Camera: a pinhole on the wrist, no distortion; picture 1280 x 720 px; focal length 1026.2 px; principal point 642.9 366.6 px. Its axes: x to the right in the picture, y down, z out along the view. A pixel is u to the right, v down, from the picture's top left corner.
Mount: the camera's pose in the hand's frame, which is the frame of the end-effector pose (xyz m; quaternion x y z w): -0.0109 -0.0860 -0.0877 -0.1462 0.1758 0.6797 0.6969
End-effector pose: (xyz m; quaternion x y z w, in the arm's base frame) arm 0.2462 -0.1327 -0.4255 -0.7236 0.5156 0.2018 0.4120
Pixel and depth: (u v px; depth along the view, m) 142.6 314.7 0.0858
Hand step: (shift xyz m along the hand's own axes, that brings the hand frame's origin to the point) -0.0032 -0.0856 0.0075
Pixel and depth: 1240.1 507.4 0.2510
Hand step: -0.0316 0.1572 0.0734
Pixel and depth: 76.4 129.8 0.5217
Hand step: 0.1294 -0.1170 0.5030
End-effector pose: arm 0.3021 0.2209 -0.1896 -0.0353 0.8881 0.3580 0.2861
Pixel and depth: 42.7 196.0 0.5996
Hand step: 0.1115 -0.1380 0.6013
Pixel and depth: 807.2 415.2 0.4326
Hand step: -0.0104 0.1683 0.2696
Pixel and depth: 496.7 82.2 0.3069
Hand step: 0.0876 0.0079 0.2035
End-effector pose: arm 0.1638 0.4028 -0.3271 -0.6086 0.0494 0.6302 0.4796
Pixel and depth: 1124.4 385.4 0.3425
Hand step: 0.0010 0.2099 0.1479
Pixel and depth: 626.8 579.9 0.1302
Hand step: -0.0319 -0.0293 0.0307
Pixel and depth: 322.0 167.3 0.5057
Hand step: 0.1084 -0.0070 0.4318
